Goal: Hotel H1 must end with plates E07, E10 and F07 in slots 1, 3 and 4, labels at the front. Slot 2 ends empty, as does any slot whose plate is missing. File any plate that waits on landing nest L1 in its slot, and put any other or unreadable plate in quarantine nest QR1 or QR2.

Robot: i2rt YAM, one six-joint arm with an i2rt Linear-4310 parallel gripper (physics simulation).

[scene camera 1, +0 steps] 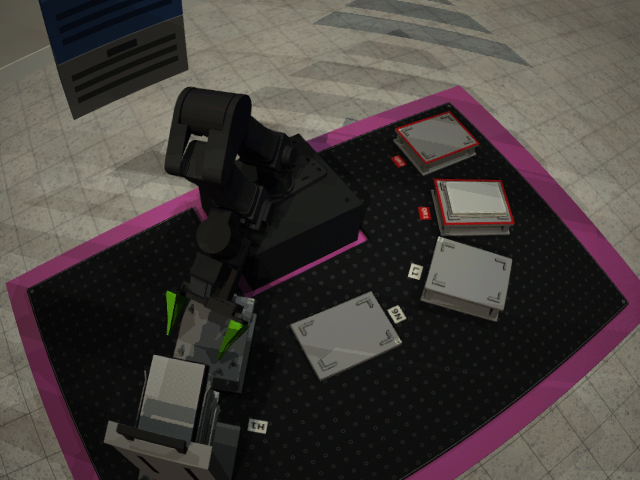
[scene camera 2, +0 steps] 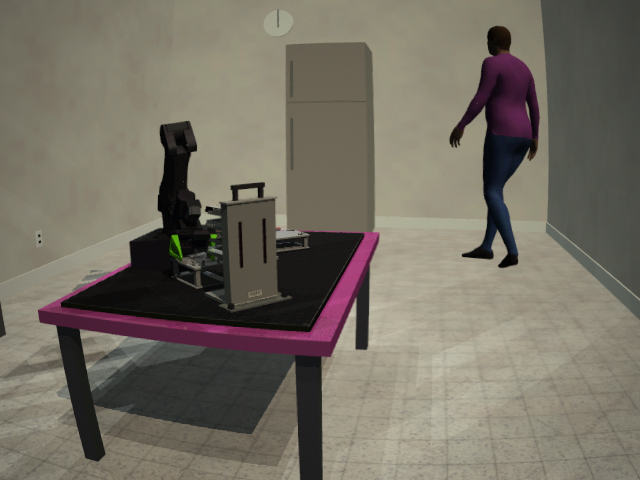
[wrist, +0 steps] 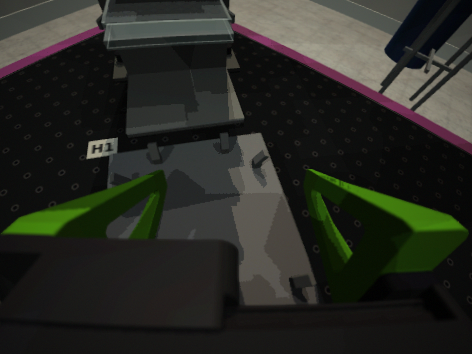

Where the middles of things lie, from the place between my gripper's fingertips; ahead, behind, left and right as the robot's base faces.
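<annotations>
There is a flat nest [scene camera 1: 337,339], 110 mm ahead of my hand, 260 mm to the left of it and 60 mm below it. Then I consider the clear plate [wrist: 122,32], which is 50 mm above my hand, 90 mm to the right of it and 120 mm ahead of it. Going by their middles, the clear plate is the nearest to my hand of the things named here.
</annotations>
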